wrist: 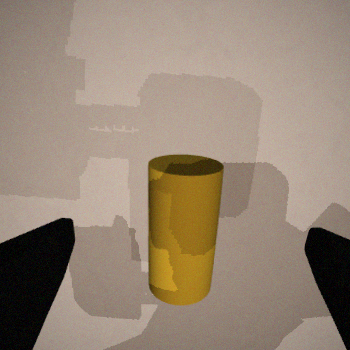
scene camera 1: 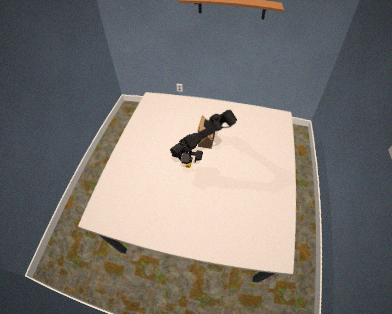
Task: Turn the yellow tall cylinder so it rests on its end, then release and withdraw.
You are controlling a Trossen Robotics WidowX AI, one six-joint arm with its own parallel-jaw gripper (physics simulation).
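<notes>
The yellow tall cylinder (scene camera 1: pixel 188 165) (wrist: pixel 184 230) lies on its side on the table. In the wrist view its long axis runs nearly up and down the picture, with one dark end face showing at the top. In the scene view it is mostly hidden by the gripper. My gripper (scene camera 1: pixel 192 158) (wrist: pixel 193 236) is open with nothing held. In the wrist view its black fingers stand wide apart at left and right, with the cylinder between them in the picture and a gap on both sides. The height of the fingers above the table is hard to tell.
A brown wooden block-like object (scene camera 1: pixel 205 142) stands behind the gripper, partly hidden under the arm. The white table (scene camera 1: pixel 225 215) has its left edge beyond the arm and its front edge farther off. Arm shadows fall across the tabletop around the cylinder.
</notes>
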